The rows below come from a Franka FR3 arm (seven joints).
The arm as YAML. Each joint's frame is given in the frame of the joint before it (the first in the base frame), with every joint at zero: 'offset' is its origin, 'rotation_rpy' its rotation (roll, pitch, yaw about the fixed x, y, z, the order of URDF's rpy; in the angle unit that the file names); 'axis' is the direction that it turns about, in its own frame. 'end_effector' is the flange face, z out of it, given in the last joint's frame.
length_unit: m
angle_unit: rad
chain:
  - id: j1
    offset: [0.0, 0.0, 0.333]
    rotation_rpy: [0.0, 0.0, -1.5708]
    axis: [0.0, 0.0, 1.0]
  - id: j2
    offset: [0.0, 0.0, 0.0]
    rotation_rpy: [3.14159, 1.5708, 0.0]
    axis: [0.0, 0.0, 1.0]
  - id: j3
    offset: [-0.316, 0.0, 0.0]
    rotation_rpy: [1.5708, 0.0, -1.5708]
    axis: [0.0, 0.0, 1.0]
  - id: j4
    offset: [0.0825, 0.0, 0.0]
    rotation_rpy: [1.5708, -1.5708, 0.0]
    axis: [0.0, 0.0, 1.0]
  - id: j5
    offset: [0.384, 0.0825, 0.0]
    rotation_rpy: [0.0, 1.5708, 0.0]
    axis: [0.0, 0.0, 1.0]
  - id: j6
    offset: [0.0, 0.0, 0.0]
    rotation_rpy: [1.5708, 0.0, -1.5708]
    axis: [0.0, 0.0, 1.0]
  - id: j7
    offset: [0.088, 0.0, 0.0]
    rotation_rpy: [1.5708, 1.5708, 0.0]
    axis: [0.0, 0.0, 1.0]
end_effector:
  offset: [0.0, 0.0, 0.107]
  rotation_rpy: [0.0, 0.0, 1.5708]
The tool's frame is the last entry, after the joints.
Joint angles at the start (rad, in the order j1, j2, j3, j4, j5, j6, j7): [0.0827 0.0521 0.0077 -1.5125 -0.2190 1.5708 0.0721]
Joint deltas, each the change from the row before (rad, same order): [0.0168 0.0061 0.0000 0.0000 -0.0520 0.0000 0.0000]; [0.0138 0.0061 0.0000 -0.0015 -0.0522 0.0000 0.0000]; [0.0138 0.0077 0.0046 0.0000 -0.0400 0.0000 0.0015]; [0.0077 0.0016 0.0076 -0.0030 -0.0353 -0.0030 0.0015]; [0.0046 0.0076 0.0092 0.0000 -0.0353 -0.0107 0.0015]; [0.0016 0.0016 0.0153 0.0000 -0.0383 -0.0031 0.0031]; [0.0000 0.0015 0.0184 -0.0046 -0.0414 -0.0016 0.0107]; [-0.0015 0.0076 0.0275 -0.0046 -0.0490 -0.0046 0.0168]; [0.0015 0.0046 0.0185 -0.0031 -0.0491 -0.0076 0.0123]
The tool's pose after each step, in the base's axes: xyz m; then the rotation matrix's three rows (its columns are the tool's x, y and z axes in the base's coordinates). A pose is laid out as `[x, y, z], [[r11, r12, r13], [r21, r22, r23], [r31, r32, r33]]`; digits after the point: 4 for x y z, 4 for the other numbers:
[0.5725, 0.0327, 0.6231], [[0.9991, 0.0312, 0.0287], [0.0377, -0.9633, -0.2657], [0.0194, 0.2666, -0.9636]]
[0.5744, 0.0355, 0.6205], [[0.9985, 0.0450, 0.0312], [0.0526, -0.9474, -0.3157], [0.0154, 0.3168, -0.9484]]
[0.5764, 0.0422, 0.6175], [[0.9975, 0.0621, 0.0352], [0.0705, -0.9330, -0.3530], [0.0109, 0.3546, -0.9350]]
[0.5764, 0.0473, 0.6163], [[0.9964, 0.0751, 0.0386], [0.0842, -0.9189, -0.3853], [0.0065, 0.3872, -0.9220]]
[0.5773, 0.0514, 0.6126], [[0.9956, 0.0877, 0.0321], [0.0930, -0.9034, -0.4187], [-0.0077, 0.4198, -0.9076]]
[0.5773, 0.0570, 0.6132], [[0.9943, 0.0984, 0.0413], [0.1065, -0.8859, -0.4515], [-0.0078, 0.4534, -0.8913]]
[0.5772, 0.0632, 0.6122], [[0.9933, 0.1042, 0.0506], [0.1156, -0.8661, -0.4864], [-0.0069, 0.4889, -0.8723]]
[0.5781, 0.0730, 0.6079], [[0.9919, 0.1122, 0.0587], [0.1263, -0.8407, -0.5266], [-0.0098, 0.5298, -0.8481]]
[0.5783, 0.0793, 0.6062], [[0.9910, 0.1164, 0.0667], [0.1337, -0.8132, -0.5664], [-0.0117, 0.5702, -0.8214]]

